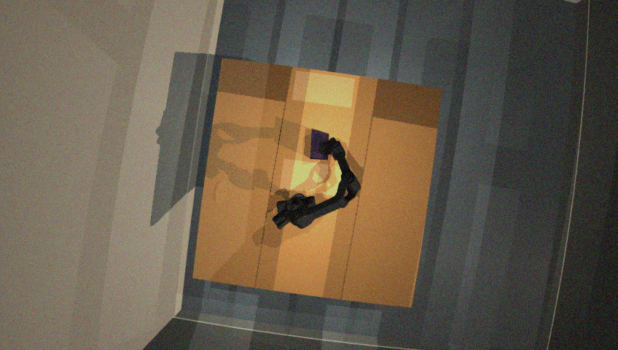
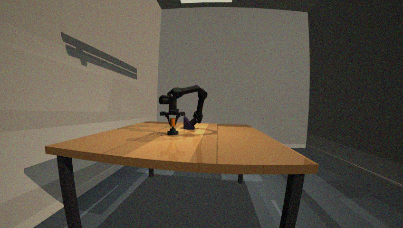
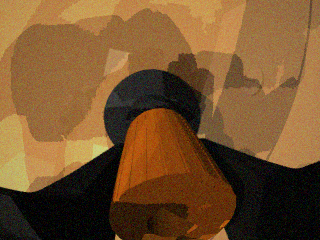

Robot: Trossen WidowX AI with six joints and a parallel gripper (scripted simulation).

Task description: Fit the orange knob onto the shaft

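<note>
My gripper tip is now 4 cm above the dark round pedestal. Round my gripper tip: orange knob (2 cm above).
</note>
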